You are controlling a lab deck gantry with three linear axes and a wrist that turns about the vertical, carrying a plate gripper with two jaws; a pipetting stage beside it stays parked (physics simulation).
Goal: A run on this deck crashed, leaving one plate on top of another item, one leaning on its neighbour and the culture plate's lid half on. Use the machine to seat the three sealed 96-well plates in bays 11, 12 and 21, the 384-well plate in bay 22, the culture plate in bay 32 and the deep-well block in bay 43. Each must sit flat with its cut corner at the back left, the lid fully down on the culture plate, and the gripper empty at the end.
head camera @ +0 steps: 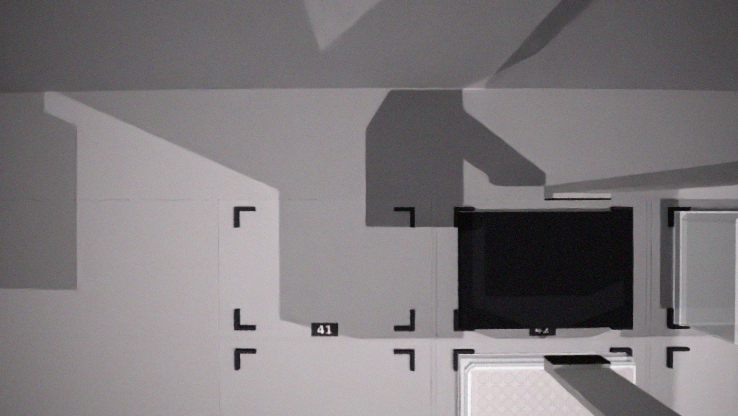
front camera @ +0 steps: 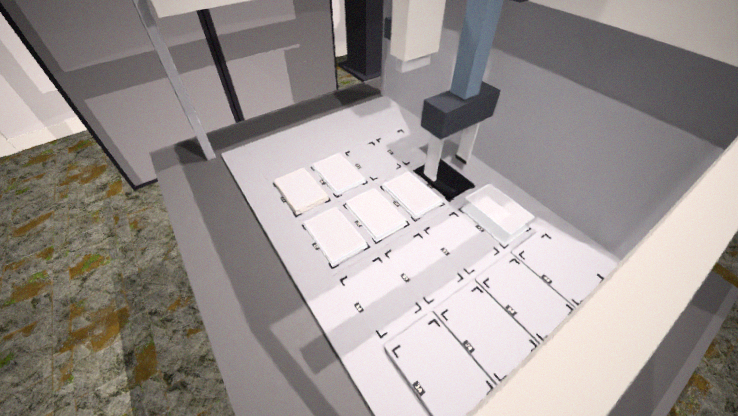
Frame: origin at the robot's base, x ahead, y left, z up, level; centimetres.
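Seen in the pictures: gripper, between the fingertips: (head camera: 572, 277) (front camera: 446, 168); robot's base, origin of its link: (front camera: 274, 184).
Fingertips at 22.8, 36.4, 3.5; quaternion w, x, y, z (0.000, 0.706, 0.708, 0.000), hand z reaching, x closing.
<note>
Pixels of each thing's top centre, then the offset from my fingertips to it, as dx, dy, dz. "spot": a spot on its surface instead.
- culture plate, centre of its top: (front camera: 412, 191) +0.0, -10.7, -2.1
- bay 11, a spot on its surface: (front camera: 301, 189) spot: -15.7, -32.1, -2.1
- bay 21, a spot on its surface: (front camera: 338, 173) spot: -15.5, -21.9, -2.0
- bay 12, a spot on its surface: (front camera: 335, 235) spot: +0.9, -32.4, -2.0
- bay 22, a spot on its surface: (front camera: 376, 212) spot: +0.6, -21.6, -2.1
- tall translucent deep-well block, centre of its top: (front camera: 499, 206) +16.4, +0.0, +0.7
- Bay 41, a spot on its surface: (head camera: 324, 329) spot: -16.4, -4.6, -3.5
The culture plate (front camera: 412, 193) (head camera: 516, 390) sits in bay 32, its round wells showing in the head view. A black rectangle, which looks like its lid (front camera: 453, 185) (head camera: 516, 268), lies over bay 42 behind it. My gripper (front camera: 446, 168) (head camera: 577, 279) is open, its jaws wide apart in front of and behind the black lid. In the front view, low plates sit in bay 11 (front camera: 301, 189), bay 21 (front camera: 338, 173), bay 12 (front camera: 335, 235) and bay 22 (front camera: 376, 212). The tall translucent deep-well block (front camera: 511, 209) (head camera: 708, 268) stands in bay 43. Most cut corners are too small to tell.
The back wall (front camera: 594, 124) (head camera: 206, 46) rises behind the deck. The parked pipetting stage (front camera: 417, 28) hangs left of the gripper column in the front view. Bay 41 (head camera: 324, 329) lies left of the black lid, and the deep-well block stands to its right.
</note>
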